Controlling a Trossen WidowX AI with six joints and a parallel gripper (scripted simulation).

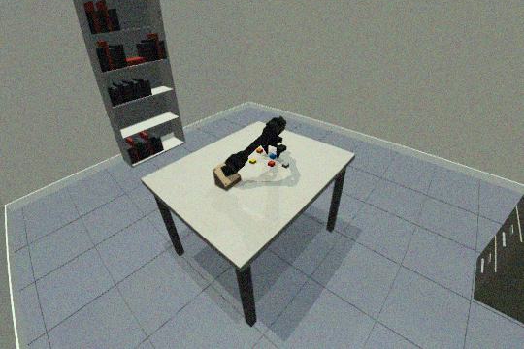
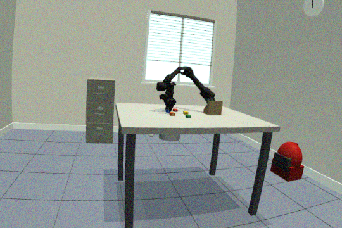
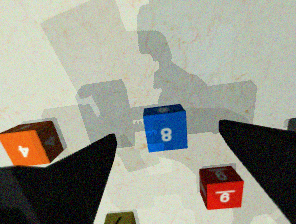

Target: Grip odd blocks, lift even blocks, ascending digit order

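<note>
Right now the blue block is right at my gripper tip. Round my gripper tip: grey block (13 cm to the right, 2 cm behind); red block (7 cm behind, 5 cm to the right); orange block (12 cm to the left).
</note>
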